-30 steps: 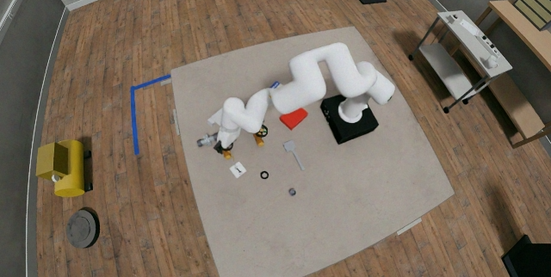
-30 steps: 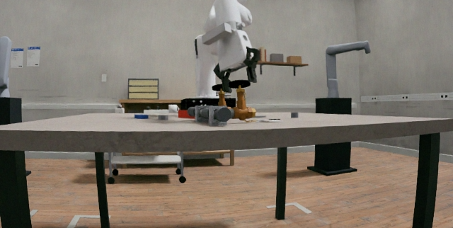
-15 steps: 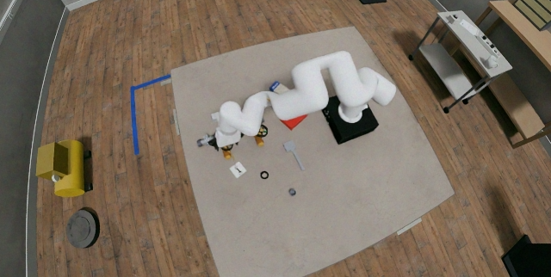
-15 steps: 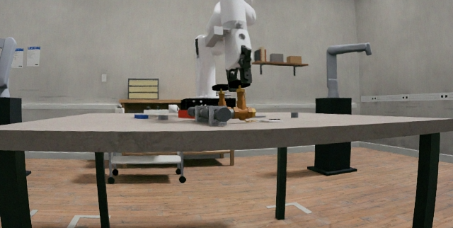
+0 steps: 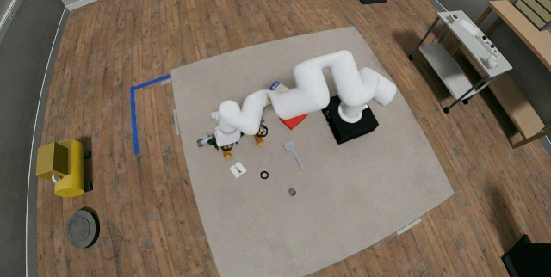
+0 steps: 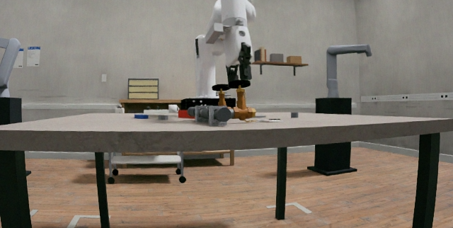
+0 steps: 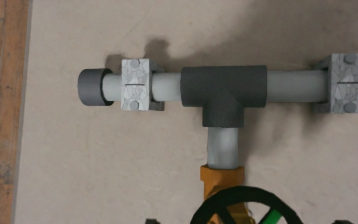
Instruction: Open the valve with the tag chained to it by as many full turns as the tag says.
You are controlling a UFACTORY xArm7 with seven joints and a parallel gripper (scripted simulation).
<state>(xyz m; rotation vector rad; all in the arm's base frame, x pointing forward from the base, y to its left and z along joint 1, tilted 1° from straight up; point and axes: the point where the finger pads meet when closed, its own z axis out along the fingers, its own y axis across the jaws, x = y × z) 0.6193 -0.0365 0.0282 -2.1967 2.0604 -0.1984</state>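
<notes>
The white tag lies 1 cm behind my hand, 9 cm to the left of it and 11 cm below it. Round my hand: small grey cylinder (21 cm behind, 29 cm to the left, 11 cm below); grey scraper (28 cm behind, 11 cm to the left, 11 cm below); red block (36 cm behind, 6 cm to the right, 10 cm below).
</notes>
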